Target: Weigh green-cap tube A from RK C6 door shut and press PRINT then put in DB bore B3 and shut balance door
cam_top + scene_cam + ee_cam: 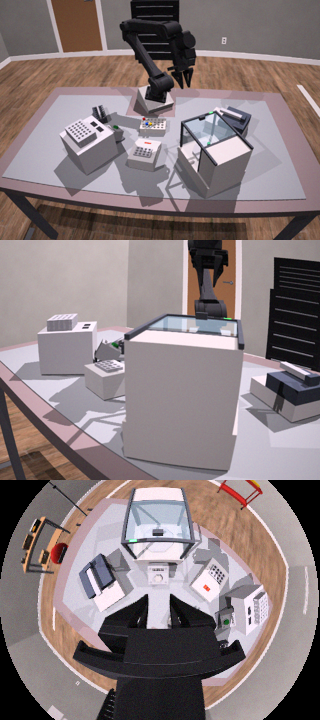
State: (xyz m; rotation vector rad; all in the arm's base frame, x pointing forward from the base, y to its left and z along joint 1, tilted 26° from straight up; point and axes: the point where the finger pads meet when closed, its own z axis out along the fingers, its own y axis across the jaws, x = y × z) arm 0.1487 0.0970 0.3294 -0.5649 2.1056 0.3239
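Right now my hand is 140 mm short of the glass door pane, 90 mm to the right of it and 70 mm above it. Round my hand: spectrophotometer 230 mm to the left, 220 mm below, 100 mm behind; then tube 250 mm below, 200 mm to the right, 40 mm behind; then tube rack RK 270 mm below, 160 mm to the right, 40 mm behind.
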